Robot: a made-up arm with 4 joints. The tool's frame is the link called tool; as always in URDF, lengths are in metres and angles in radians. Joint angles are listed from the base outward. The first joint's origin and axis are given. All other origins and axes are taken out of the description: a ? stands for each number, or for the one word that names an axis. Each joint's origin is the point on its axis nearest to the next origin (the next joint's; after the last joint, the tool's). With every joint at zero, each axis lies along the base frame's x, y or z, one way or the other. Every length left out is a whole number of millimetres.
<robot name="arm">
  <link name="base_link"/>
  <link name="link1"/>
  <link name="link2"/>
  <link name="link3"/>
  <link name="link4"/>
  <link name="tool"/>
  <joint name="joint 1" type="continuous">
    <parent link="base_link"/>
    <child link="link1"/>
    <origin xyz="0 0.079 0.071"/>
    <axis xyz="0 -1 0"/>
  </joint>
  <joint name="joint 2" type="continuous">
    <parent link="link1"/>
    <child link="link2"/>
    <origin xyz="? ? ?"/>
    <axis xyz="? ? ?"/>
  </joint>
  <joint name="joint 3" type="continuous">
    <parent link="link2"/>
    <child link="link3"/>
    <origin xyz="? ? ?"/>
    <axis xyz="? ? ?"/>
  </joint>
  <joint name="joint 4" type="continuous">
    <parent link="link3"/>
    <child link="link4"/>
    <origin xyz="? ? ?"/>
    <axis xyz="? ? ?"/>
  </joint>
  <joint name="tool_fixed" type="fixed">
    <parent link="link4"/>
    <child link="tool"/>
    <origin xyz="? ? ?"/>
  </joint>
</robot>
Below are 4 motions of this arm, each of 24 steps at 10 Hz.
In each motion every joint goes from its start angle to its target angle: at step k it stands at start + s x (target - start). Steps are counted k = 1, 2, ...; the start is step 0. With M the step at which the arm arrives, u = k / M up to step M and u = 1 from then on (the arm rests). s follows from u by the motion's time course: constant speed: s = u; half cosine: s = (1 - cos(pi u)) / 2; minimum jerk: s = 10 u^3 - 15 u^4 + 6 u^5.
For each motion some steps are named. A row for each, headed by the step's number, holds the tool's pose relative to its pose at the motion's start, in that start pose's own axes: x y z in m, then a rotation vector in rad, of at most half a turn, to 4 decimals.
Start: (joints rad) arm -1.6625 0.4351 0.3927 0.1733
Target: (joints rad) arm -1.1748 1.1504 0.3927 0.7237
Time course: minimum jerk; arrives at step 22
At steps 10, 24:
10: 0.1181 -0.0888 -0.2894 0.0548 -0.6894 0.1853
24: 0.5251 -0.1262 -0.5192 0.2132 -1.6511 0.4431

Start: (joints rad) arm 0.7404 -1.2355 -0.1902 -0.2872
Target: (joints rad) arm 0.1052 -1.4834 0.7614 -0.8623
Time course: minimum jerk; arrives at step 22
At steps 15, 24:
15: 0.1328 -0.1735 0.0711 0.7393 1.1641 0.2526
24: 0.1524 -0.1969 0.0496 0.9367 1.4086 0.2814

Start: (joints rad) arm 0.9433 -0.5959 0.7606 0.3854
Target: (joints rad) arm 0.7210 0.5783 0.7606 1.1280
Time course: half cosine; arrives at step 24
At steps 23, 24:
23: 0.2936 -0.1725 -0.4599 0.4784 -1.3974 0.5083
24: 0.2958 -0.1722 -0.4609 0.4816 -1.4031 0.5100

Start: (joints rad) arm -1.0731 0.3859 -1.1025 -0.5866
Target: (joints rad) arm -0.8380 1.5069 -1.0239 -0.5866
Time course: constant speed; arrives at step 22
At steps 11, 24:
11: 0.0905 0.2780 -0.1234 0.3630 -0.3179 -0.4779
24: 0.3327 0.5048 -0.1151 0.7113 -0.6593 -0.9506

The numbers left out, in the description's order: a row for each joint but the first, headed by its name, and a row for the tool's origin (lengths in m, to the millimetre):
joint 2: xyz 0.038 0 -0.218, axis 0 -1 0
joint 3: xyz -0.283 0 -0.095, axis 1 0 0
joint 4: xyz 0 -0.18 0.1, axis 0 -1 0
tool: xyz -0.218 0 0.04

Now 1 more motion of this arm.
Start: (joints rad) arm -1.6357 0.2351 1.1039 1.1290
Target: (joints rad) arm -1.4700 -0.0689 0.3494 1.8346
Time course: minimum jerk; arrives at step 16
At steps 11, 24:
11: 0.1424 -0.0057 -0.0643 -0.1769 -0.4789 0.6042
24: 0.1842 0.0016 -0.0782 -0.1629 -0.5652 0.7522

